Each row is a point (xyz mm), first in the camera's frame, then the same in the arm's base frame.
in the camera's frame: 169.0 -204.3 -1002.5
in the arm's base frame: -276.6 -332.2 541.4
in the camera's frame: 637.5 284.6 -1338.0
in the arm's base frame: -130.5 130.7 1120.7
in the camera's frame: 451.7 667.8 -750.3
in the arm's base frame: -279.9 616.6 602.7
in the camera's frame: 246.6 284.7 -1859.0
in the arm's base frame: 467.5 -124.6 1159.5
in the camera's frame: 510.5 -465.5 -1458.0
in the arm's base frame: -264.8 -627.3 1093.8
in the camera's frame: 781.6 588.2 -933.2
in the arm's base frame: -380.6 568.9 971.8
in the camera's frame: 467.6 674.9 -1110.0
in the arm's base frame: -35.3 517.3 847.6
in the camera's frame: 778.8 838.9 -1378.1
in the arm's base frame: 30.3 663.1 1260.0
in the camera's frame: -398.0 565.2 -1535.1
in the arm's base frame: 736.6 73.4 461.3
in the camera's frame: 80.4 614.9 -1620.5
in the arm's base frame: 529.6 211.0 881.9
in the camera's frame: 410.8 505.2 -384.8
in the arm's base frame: -574.7 568.5 333.5
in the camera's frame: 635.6 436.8 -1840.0
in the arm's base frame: 281.2 117.0 1445.4
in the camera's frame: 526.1 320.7 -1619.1
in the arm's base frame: 146.7 50.6 1217.9
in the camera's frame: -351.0 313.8 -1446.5
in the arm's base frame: 547.9 -119.3 437.3
